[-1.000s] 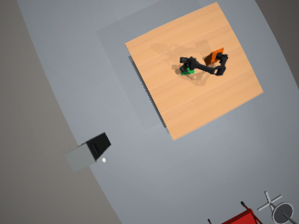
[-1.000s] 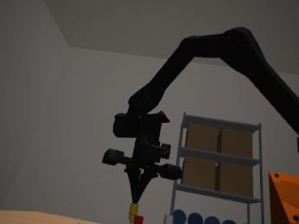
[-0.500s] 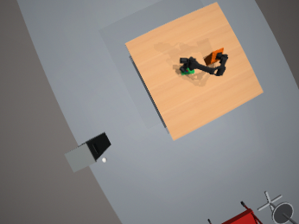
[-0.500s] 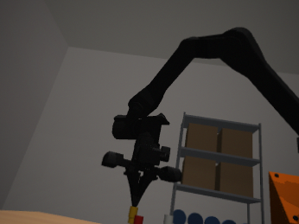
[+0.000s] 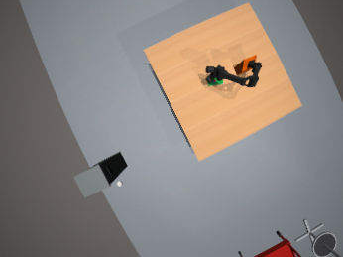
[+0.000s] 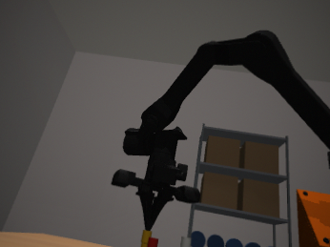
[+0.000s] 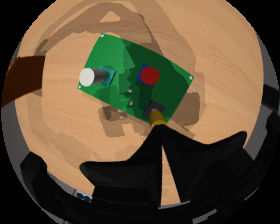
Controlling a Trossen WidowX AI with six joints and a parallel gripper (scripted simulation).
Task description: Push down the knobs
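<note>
Now: the red knob 30 mm behind my gripper tip, 40 mm to the left of it and 30 mm below it. Round my gripper tip: yellow knob (10 mm below).
</note>
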